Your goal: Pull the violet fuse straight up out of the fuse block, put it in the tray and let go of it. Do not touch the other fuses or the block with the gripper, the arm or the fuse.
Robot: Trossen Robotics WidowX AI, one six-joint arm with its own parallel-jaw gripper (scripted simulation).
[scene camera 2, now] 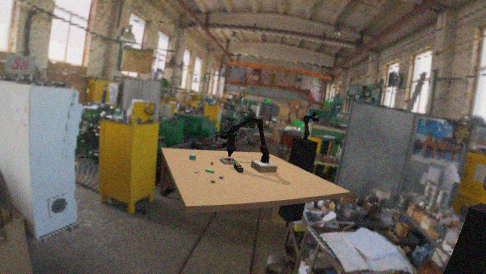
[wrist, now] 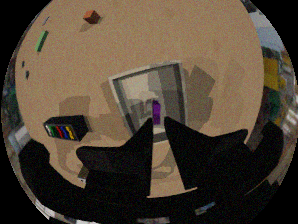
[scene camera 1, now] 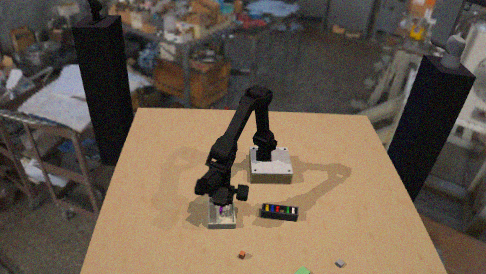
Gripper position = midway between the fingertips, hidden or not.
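Observation:
Scene camera 1: the gripper [scene camera 1: 221,205]. Wrist view: a tray [wrist: 134,90], plus the gripper [wrist: 158,120].

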